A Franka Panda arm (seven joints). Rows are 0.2 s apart.
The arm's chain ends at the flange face. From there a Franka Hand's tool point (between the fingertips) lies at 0.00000 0.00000 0.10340 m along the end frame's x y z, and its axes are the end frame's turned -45 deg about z.
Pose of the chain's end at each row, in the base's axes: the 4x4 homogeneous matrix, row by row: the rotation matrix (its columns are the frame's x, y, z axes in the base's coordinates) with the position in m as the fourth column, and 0 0 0 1 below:
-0.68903, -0.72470, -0.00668, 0.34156; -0.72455, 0.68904, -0.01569, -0.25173; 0.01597, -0.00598, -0.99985, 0.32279; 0, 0, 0, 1
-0.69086, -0.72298, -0.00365, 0.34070; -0.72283, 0.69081, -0.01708, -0.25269; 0.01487, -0.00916, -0.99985, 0.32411; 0, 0, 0, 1
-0.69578, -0.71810, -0.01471, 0.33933; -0.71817, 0.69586, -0.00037, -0.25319; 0.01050, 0.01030, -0.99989, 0.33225; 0, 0, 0, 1
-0.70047, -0.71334, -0.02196, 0.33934; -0.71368, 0.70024, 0.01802, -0.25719; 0.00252, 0.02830, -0.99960, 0.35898; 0, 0, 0, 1
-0.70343, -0.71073, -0.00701, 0.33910; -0.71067, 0.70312, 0.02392, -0.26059; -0.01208, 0.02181, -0.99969, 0.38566; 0, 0, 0, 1
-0.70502, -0.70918, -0.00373, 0.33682; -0.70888, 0.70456, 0.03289, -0.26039; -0.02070, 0.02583, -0.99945, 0.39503; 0, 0, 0, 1
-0.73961, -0.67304, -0.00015, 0.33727; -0.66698, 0.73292, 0.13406, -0.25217; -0.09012, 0.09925, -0.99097, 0.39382; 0, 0, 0, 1
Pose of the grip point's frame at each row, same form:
0.02522, -0.99966, -0.00668, 0.34087; -0.99956, -0.02511, -0.01569, -0.25335; 0.01552, 0.00706, -0.99985, 0.21941; 0, 0, 0, 1
0.02271, -0.99974, -0.00365, 0.34032; -0.99959, -0.02264, -0.01708, -0.25446; 0.01699, 0.00404, -0.99985, 0.22073; 0, 0, 0, 1
0.01578, -0.99976, -0.01471, 0.33781; -0.99987, -0.01578, -0.00037, -0.25323; 0.00014, 0.01471, -0.99989, 0.22886; 0, 0, 0, 1
0.00910, -0.99971, -0.02196, 0.33707; -0.99979, -0.00950, 0.01802, -0.25533; -0.01823, 0.02179, -0.99960, 0.25562; 0, 0, 0, 1
0.00516, -0.99996, -0.00701, 0.33838; -0.99970, -0.00534, 0.02392, -0.25812; -0.02396, 0.00688, -0.99969, 0.28229; 0, 0, 0, 1
0.00294, -0.99999, -0.00373, 0.33643; -0.99945, -0.00305, 0.03289, -0.25699; -0.03290, 0.00363, -0.99945, 0.29169; 0, 0, 0, 1
-0.04707, -0.99889, -0.00015, 0.33725; -0.98988, 0.04663, 0.13406, -0.23831; -0.13390, 0.00646, -0.99097, 0.29135; 0, 0, 0, 1

